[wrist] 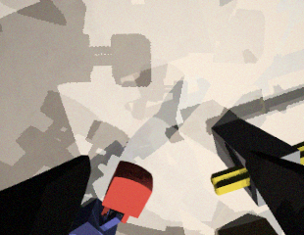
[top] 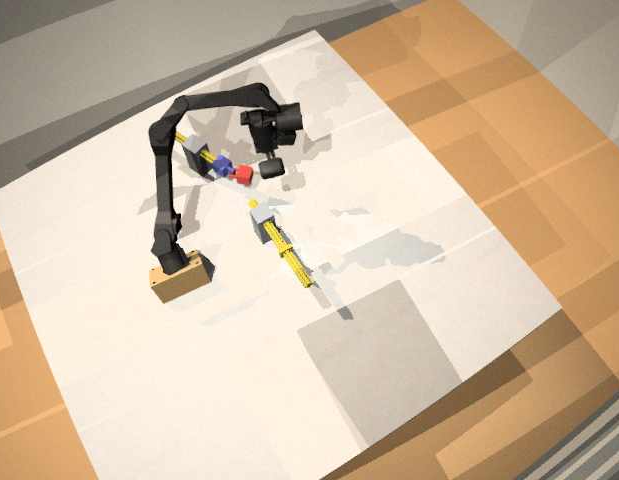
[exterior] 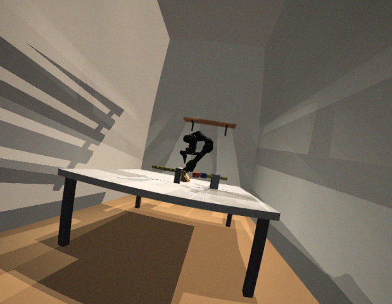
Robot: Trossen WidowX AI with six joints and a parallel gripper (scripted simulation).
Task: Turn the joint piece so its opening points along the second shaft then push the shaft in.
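Now: gripper tip 80 mm above the red joint piece, 70 mm to the right of it and 50 mm past it.
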